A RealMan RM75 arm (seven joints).
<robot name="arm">
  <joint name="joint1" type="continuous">
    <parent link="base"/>
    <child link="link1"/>
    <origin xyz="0 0 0.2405" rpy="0 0 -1.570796"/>
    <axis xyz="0 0 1"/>
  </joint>
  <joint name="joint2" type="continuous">
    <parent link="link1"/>
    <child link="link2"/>
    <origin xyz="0 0 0" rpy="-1.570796 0 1.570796"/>
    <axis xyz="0 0 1"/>
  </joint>
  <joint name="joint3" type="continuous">
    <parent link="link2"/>
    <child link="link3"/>
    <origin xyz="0 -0.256 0" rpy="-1.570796 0 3.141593"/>
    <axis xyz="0 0 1"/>
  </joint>
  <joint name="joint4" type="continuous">
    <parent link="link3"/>
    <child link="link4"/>
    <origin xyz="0 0 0" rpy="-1.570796 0 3.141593"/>
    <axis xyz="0 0 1"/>
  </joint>
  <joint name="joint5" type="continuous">
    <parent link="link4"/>
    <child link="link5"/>
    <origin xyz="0 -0.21 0" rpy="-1.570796 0 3.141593"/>
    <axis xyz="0 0 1"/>
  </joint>
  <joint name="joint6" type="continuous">
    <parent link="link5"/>
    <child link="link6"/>
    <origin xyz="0 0 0" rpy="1.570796 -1.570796 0"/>
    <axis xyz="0 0 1"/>
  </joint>
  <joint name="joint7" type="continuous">
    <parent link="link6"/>
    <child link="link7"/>
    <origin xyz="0.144 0 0" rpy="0 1.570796 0"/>
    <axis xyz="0 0 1"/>
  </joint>
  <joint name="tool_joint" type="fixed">
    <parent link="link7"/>
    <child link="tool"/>
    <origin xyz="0 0 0" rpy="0 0 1.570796"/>
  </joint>
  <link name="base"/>
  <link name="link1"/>
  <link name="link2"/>
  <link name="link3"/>
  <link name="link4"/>
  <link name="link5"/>
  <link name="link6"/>
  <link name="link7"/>
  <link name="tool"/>
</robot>
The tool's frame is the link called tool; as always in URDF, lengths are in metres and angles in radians. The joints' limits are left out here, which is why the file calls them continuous.
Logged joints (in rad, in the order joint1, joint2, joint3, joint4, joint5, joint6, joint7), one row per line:
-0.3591 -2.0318 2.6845 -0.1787 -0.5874 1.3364 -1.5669
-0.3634 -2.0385 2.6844 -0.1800 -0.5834 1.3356 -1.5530
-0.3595 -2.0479 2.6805 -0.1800 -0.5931 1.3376 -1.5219
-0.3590 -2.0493 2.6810 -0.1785 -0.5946 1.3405 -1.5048
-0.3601 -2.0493 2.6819 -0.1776 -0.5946 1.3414 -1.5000
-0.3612 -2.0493 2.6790 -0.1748 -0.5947 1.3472 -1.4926
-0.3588 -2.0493 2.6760 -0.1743 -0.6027 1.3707 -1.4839
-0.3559 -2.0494 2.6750 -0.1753 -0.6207 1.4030 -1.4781
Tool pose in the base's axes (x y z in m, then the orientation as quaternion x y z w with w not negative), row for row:
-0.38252 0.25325 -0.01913 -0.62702 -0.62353 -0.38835 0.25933
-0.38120 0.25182 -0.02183 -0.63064 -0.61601 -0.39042 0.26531
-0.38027 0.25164 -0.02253 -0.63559 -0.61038 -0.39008 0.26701
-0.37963 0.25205 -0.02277 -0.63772 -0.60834 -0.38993 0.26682
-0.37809 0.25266 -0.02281 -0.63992 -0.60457 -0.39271 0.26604
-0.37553 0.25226 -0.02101 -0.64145 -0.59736 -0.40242 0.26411
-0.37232 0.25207 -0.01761 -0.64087 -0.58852 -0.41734 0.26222
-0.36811 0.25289 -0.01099 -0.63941 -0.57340 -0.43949 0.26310
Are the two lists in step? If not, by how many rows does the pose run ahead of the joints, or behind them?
The pose runs 1 row ahead of the joints: the pose in row i belongs to the joints in row i + 1.
